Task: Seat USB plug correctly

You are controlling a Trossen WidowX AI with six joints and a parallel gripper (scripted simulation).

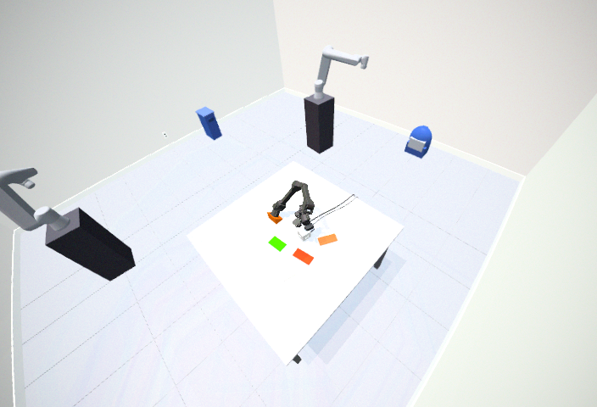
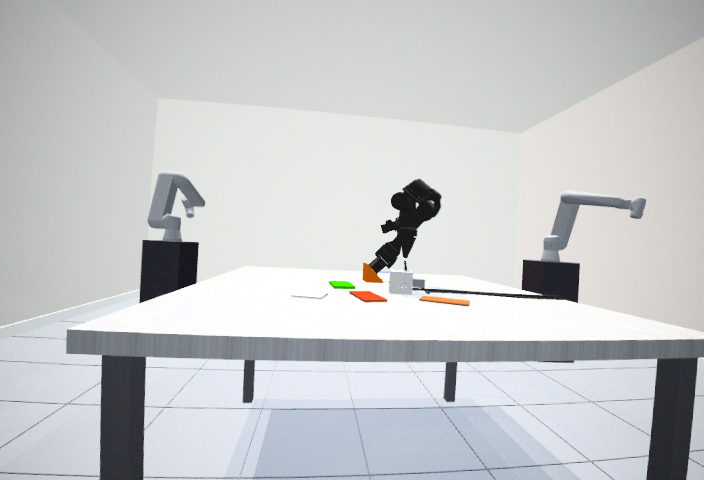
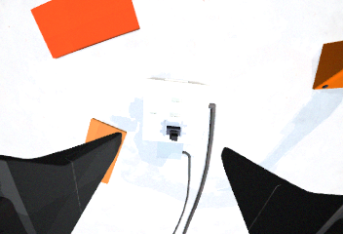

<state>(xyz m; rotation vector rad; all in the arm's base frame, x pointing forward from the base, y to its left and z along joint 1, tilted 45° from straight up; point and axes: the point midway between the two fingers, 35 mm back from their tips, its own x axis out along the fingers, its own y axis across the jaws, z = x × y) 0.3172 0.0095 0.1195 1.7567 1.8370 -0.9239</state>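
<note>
Now: gripper tip 30 mm above the USB plug. The rest, counted from my gripper tip: green tile: 90 mm behind, 220 mm to the right, 120 mm below; then red-orange tile: 130 mm ahead, 130 mm to the right, 120 mm below; then light orange tile: 150 mm ahead, 100 mm to the left, 120 mm below.
</note>
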